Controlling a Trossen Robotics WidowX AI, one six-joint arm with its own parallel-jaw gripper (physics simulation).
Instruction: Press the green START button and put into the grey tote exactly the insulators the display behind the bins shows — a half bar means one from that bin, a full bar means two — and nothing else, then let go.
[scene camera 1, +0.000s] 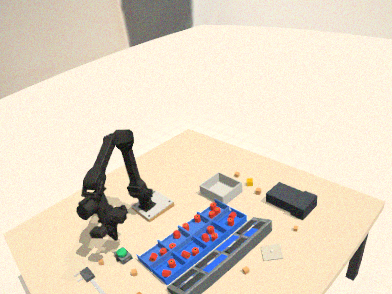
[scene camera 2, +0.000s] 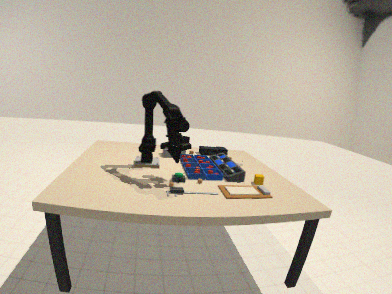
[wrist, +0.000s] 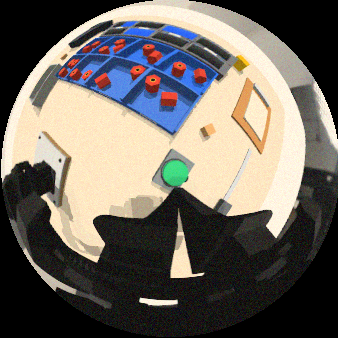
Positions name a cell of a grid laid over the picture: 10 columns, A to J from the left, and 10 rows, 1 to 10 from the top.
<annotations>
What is my gripper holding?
Nothing.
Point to a grey tote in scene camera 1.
At F7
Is my gripper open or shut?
Shut.
</annotations>
